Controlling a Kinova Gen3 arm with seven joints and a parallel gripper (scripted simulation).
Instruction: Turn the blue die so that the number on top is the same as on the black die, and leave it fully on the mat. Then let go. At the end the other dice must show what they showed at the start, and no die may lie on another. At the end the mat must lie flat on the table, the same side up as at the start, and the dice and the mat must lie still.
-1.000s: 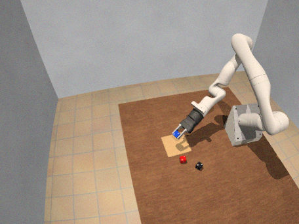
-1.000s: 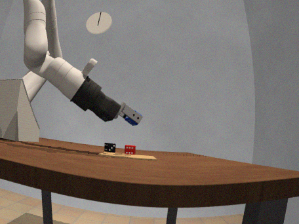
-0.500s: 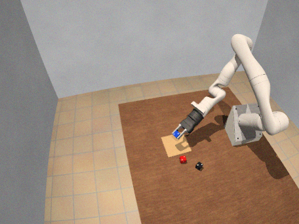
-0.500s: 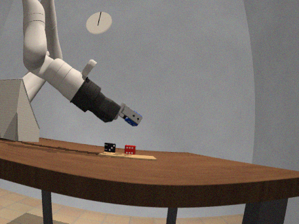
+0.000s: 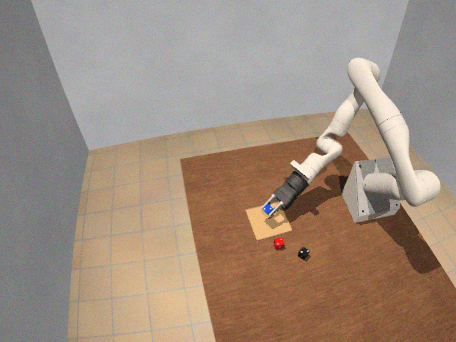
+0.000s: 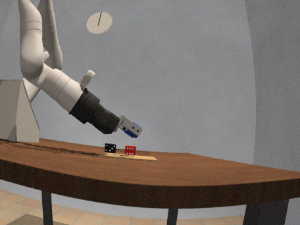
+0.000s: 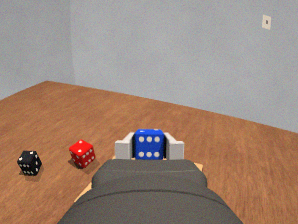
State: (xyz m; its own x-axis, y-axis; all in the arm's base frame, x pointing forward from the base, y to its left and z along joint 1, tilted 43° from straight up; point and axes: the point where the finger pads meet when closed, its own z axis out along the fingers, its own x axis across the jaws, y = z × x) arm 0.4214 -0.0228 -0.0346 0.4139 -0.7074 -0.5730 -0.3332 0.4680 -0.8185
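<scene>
Now: hand 70 mm above the tan mat. Also, from my hand: red die 10 mm behind, 110 mm to the left, 60 mm below; black die 80 mm behind, 180 mm to the left, 60 mm below; blue die right at my hand.
</scene>
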